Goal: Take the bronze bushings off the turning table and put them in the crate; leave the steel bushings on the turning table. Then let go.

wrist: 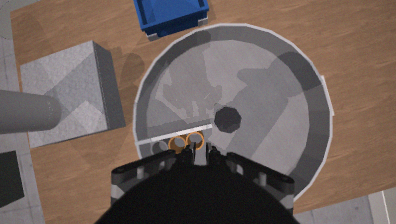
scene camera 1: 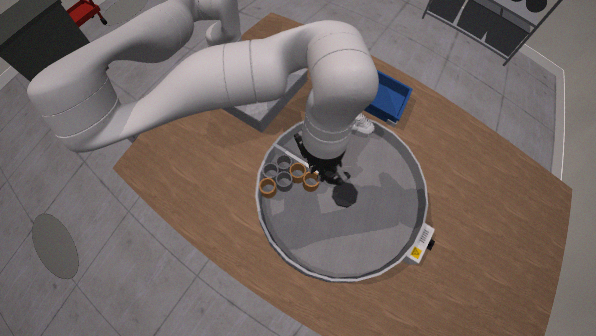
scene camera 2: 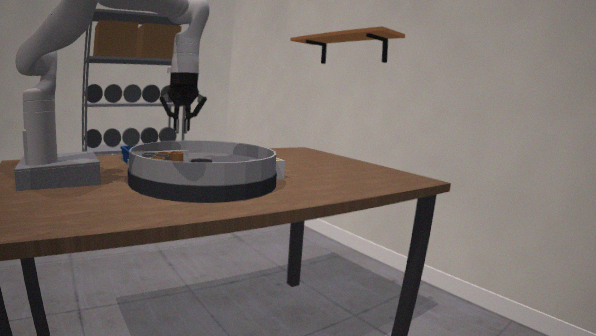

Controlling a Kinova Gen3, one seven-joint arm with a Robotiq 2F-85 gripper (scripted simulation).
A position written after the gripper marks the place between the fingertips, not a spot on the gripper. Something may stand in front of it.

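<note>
The gripper (scene camera 2: pixel 181 133) is also visible in the wrist view (wrist: pixel 200 148) and in scene camera 1 (scene camera 1: pixel 317 174). A blue crate (scene camera 1: pixel 391 94) is present. A round grey turning table (scene camera 1: pixel 340 231) is visible too, and likewise in the wrist view (wrist: pixel 257 108).
</note>
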